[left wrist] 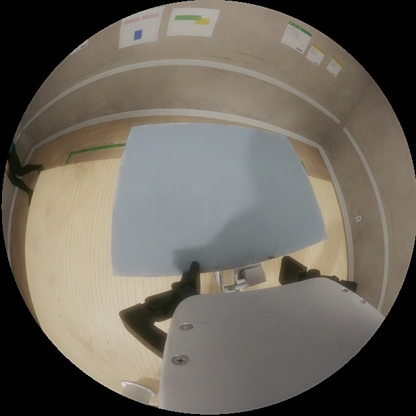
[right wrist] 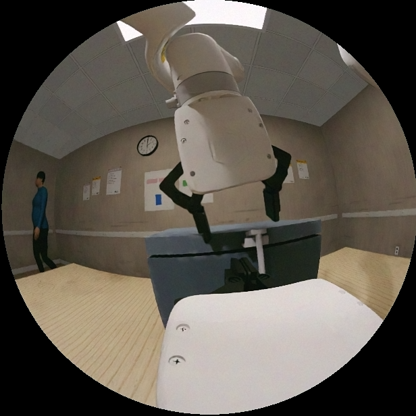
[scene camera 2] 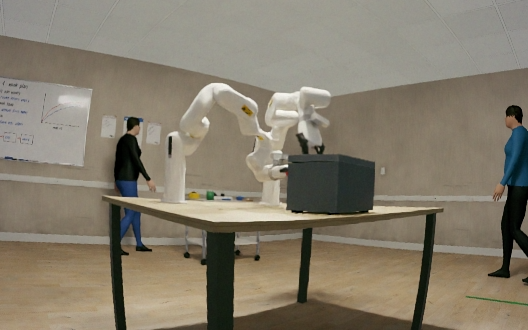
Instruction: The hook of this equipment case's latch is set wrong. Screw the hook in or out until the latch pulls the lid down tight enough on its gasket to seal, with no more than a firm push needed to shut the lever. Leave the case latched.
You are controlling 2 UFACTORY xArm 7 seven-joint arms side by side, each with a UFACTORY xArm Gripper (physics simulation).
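Where they show: left arm's base, origin of the base link: (scene camera 2: 270, 204); right arm's base, origin of the base link: (scene camera 2: 174, 202).
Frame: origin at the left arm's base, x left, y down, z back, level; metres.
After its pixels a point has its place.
The dark grey-blue equipment case (scene camera 2: 330, 185) {y -0.100, x -0.343, z -0.808 m} (left wrist: 210, 200) (right wrist: 187, 280) stands upright with its lid (right wrist: 185, 243) on. A dark seam shows below the lid in the right wrist view. The latch's pale bracket (right wrist: 256, 238) is on the lid's front, with a pale rod (right wrist: 260, 256) reaching down from it. My left gripper (scene camera 2: 311, 145) (left wrist: 242, 273) (right wrist: 241, 227) is open, pointing down at the lid's latch-side edge; contact is unclear. My right gripper (scene camera 2: 286, 171) (right wrist: 237, 269) is shut, fingertips at the case front beside the rod. The lever and the rod's lower end are hard to make out.
The case stands on the wooden table (scene camera 2: 225, 217) {y 0.000, x -0.760, z -0.853 m} (left wrist: 70, 225) (right wrist: 100, 300). Small items, a yellow one (scene camera 2: 193, 195) and a green one (scene camera 2: 210, 195) among them, show beyond the table top. Two people (scene camera 2: 131, 170) (scene camera 2: 517, 175) stand away from the table.
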